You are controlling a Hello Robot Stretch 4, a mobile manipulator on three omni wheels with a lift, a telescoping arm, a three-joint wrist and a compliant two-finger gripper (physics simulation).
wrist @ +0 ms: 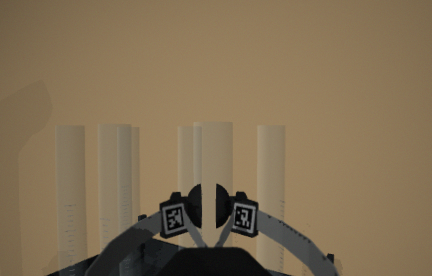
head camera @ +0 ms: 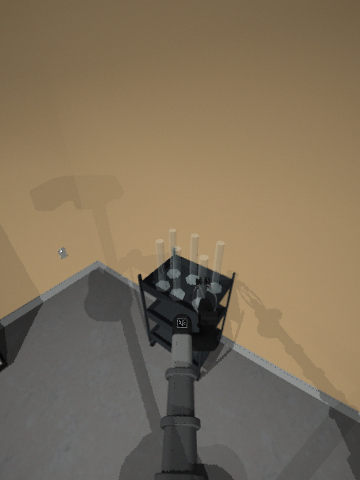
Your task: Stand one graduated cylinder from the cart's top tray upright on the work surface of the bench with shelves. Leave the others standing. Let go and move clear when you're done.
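Frame: origin at the robot's base, x ahead, y left, z up, level; centimetres.
Seen in the pictures: hand at its tool point: [wrist: 208, 204] [head camera: 202, 280].
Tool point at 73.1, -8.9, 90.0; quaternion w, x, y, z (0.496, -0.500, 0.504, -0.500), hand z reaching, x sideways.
Note:
Pixels of each thing's top centre, then the offset from my tool point to it, as dx, dy, dz. "*": a spot on its surface instead.
- dark cart's top tray at a spot on its surface: [head camera: 187, 263] * +38.8, +6.2, -22.8
- nearest cylinder at its top centre: [wrist: 213, 122] [head camera: 204, 257] +7.5, -0.7, +7.1
- small shiny object at its top centre: [head camera: 60, 248] +87.2, +131.3, -47.0
Several clear graduated cylinders stand upright on hexagonal bases on the dark cart's top tray [head camera: 187, 263]. The nearest cylinder [head camera: 204, 265] [wrist: 217, 155] is in line with my fingers. Another cylinder [head camera: 219, 262] [wrist: 271, 165] stands to its right, and others stand to the left and behind. My gripper [head camera: 202, 281] [wrist: 208, 206] is level with the cylinders' upper part. Its fingertips are nearly together, with a narrow gap. The nearest cylinder looks wider than this gap and shows behind the tips, so it does not look held. The bench with shelves does not show recognisably.
The cart has lower shelves and corner posts [head camera: 144, 310]. A tan wall [head camera: 180, 150] rises behind it. A small shiny object [head camera: 62, 253] shows against the wall at left. Part of a dark object [head camera: 2, 359] shows at the head view's left edge.

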